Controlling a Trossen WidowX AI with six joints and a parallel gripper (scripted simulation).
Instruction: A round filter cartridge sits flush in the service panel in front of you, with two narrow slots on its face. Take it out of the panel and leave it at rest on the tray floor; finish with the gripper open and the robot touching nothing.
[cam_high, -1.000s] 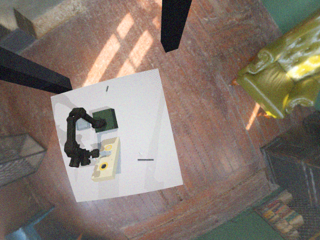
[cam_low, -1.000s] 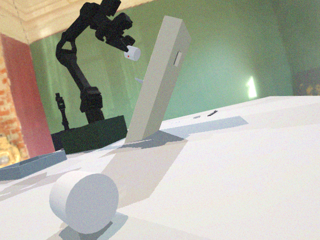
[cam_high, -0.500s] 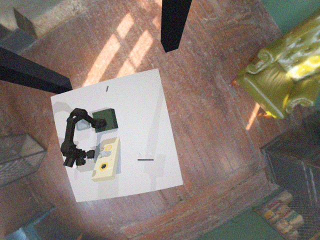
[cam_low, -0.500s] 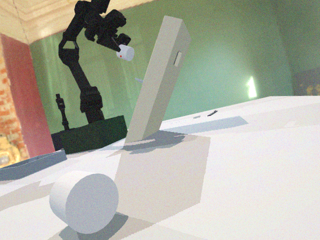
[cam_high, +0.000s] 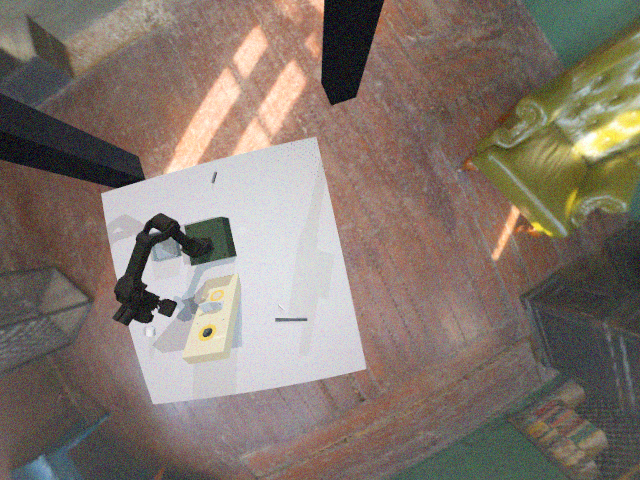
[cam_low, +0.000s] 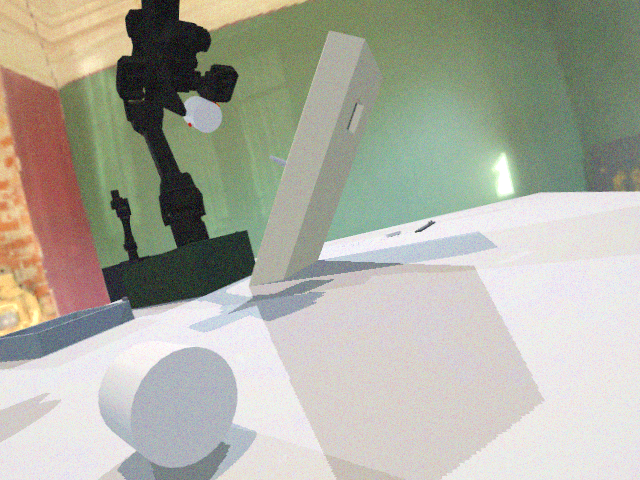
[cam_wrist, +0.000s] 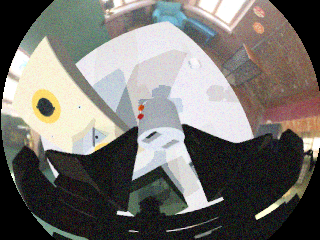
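Now: gripper tip 300 mm past the grey-blue tray, 60 mm to the left of it and 270 mm above it. Round my gripper tip: round cartridge (right at my gripper tip).
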